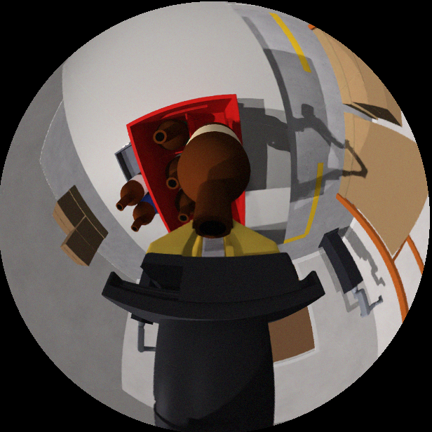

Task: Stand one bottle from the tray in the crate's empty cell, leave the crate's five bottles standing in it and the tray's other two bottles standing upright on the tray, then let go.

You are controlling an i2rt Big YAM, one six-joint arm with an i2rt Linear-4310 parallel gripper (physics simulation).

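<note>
My gripper (212, 217) has yellow fingers shut on the neck of a brown bottle (214, 167) with a cream label, which hangs over the red crate (182, 107) and hides part of it. In the crate, brown bottles show left of the held one: one at the upper left (170, 135), one at mid left (173, 181) and one lower down (185, 206). The crate's upper right part, where red inner walls show, is partly hidden. Two brown bottles (132, 193) (144, 212), one with a white label and one with a blue label, stand left of the crate on the grey tray (120, 161).
Cardboard boxes (82, 230) lie at the far left. A dark clamp-like object (342, 260) is at the lower right. Orange rails (385, 255) and large tan boxes (382, 175) are at the right. Yellow floor lines (315, 200) run beyond the table edge.
</note>
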